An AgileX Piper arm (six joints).
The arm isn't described. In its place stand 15 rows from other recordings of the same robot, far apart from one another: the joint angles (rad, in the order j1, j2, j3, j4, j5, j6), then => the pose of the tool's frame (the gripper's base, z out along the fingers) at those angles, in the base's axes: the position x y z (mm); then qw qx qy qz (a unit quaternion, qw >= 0).
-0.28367, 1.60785, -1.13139, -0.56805, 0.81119, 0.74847 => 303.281, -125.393, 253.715, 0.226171, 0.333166, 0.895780, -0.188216
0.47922, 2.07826, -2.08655, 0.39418, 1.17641, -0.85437 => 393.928, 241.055, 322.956, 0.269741, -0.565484, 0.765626, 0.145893
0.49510, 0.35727, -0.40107, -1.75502, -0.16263, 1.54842 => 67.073, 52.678, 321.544, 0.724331, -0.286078, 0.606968, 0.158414
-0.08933, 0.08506, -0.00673, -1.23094, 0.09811, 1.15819 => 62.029, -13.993, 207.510, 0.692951, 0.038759, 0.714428, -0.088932
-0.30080, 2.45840, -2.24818, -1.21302, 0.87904, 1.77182 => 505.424, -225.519, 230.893, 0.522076, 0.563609, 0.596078, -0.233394
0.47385, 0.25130, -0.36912, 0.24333, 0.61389, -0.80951 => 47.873, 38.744, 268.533, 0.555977, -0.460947, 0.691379, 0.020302
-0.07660, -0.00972, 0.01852, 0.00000, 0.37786, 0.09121 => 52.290, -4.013, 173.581, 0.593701, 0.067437, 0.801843, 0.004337
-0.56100, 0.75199, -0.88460, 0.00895, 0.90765, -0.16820 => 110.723, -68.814, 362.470, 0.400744, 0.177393, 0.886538, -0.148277
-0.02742, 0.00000, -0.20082, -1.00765, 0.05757, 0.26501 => 39.539, -5.514, 277.049, 0.728308, -0.195385, 0.578582, -0.310863
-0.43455, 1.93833, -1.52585, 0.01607, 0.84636, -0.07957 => 379.163, -174.777, 229.528, 0.193505, 0.177012, 0.964010, -0.043678
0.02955, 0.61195, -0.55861, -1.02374, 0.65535, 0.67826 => 115.324, -43.977, 320.911, 0.527284, 0.049051, 0.801616, -0.277447
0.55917, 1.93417, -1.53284, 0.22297, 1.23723, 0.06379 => 315.572, 219.912, 227.708, 0.023129, 0.209309, -0.972097, -0.103356
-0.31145, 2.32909, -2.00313, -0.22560, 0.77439, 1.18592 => 490.253, -172.779, 187.883, 0.289169, 0.609429, 0.737725, 0.027185
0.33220, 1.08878, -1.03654, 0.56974, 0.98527, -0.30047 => 181.041, 105.732, 359.798, 0.288661, -0.211696, 0.892300, 0.275065
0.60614, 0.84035, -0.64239, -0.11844, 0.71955, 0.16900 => 130.133, 81.584, 286.501, 0.354249, -0.228518, 0.902526, 0.087937
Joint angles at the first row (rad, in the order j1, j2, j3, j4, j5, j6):
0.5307 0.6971 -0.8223 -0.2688 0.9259 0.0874
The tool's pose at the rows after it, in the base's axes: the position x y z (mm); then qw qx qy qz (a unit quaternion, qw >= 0):
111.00, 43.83, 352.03, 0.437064, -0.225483, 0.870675, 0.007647
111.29, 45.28, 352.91, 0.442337, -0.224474, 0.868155, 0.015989
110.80, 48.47, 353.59, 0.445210, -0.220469, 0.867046, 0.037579
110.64, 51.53, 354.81, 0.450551, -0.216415, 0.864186, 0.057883
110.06, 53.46, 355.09, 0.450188, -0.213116, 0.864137, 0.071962
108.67, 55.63, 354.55, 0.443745, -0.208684, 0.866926, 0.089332
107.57, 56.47, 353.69, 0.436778, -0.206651, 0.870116, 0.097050
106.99, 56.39, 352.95, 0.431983, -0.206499, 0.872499, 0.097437
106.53, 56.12, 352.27, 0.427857, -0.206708, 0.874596, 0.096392
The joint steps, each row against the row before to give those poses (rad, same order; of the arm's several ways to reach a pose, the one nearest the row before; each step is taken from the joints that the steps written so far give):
0.0000 0.0000 0.0000 0.0103 -0.0145 0.0000
0.0001 0.0000 0.0000 0.0127 -0.0161 0.0001
-0.0002 0.0000 0.0000 0.0403 -0.0186 -0.0002
0.0001 0.0000 0.0000 0.0362 -0.0235 0.0001
0.0001 0.0000 0.0000 0.0277 -0.0077 0.0001
0.0000 0.0000 0.0000 0.0384 0.0031 0.0000
-0.0002 0.0000 0.0000 0.0199 0.0100 -0.0002
0.0001 0.0000 0.0000 0.0037 0.0100 0.0001
0.0000 0.0000 0.0000 0.0007 0.0095 0.0000

